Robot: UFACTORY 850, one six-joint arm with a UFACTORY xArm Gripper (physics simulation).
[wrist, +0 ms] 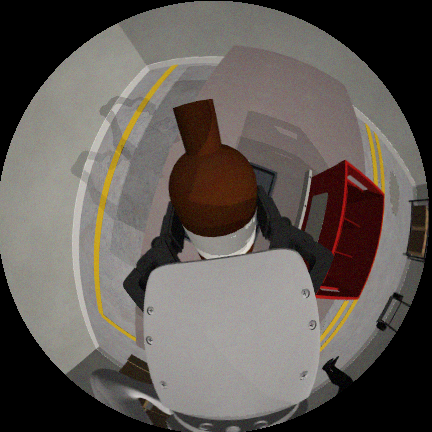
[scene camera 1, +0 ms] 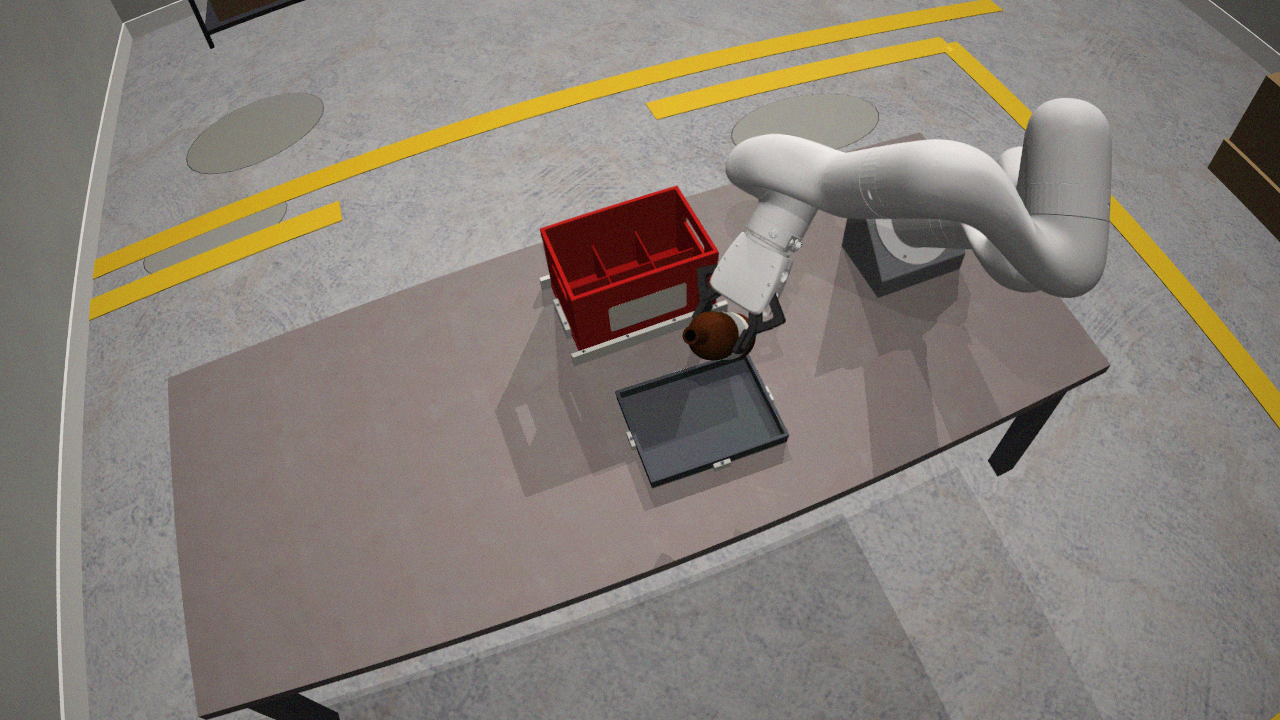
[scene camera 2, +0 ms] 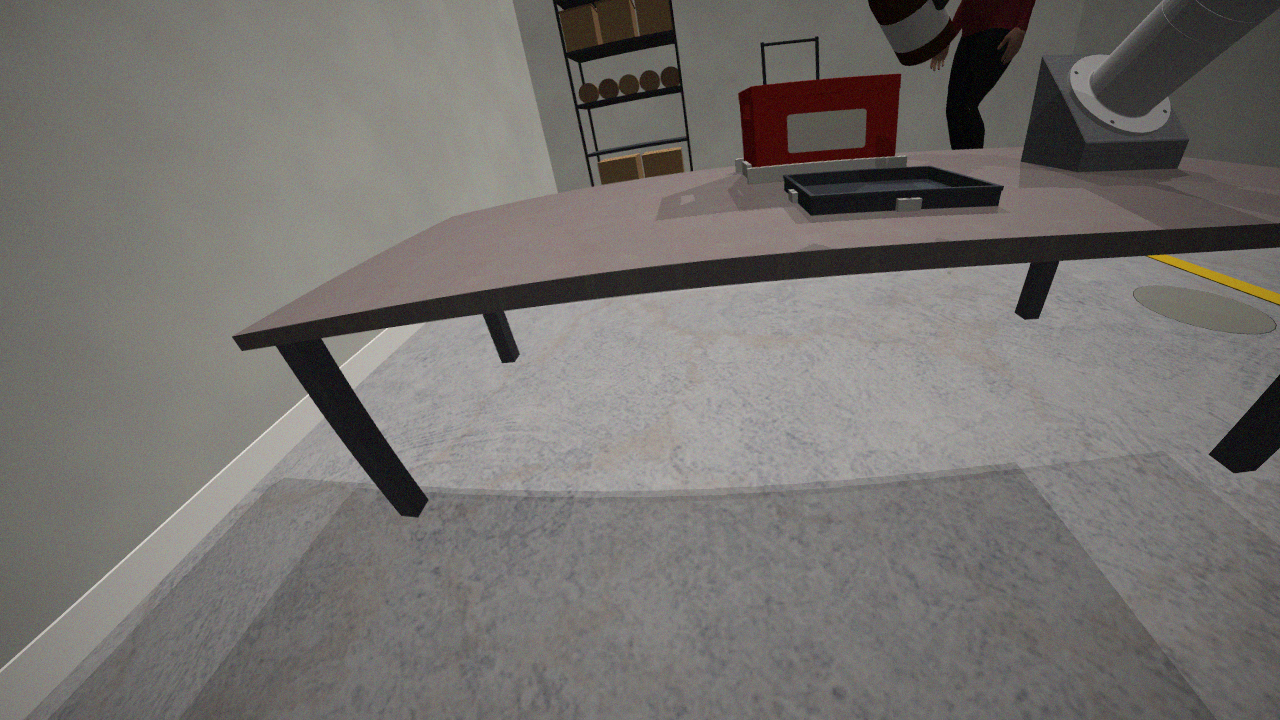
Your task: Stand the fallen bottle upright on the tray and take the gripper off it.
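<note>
A brown bottle [scene camera 1: 713, 336] [scene camera 2: 914, 37] [wrist: 214, 187] with a white label band is held in the air, well above the table. It is tilted, with its base low and its neck raised; in the scene camera 2 view its upper part is cut off by the frame's top edge. My gripper [scene camera 1: 728, 331] [wrist: 216, 202] is shut on the bottle around the label, one finger on each side. The dark grey tray [scene camera 1: 689, 450] [scene camera 2: 863, 199] [wrist: 266, 175] lies on the table below the bottle and toward the front; the bottle does not touch it.
A red crate [scene camera 1: 581, 324] [scene camera 2: 760, 134] [wrist: 336, 200] with dividers stands behind the tray, along light rails. The robot's dark base block [scene camera 1: 872, 261] [scene camera 2: 1056, 125] is at the right. A person [scene camera 2: 971, 89] stands behind the table, near a shelf rack [scene camera 2: 626, 102].
</note>
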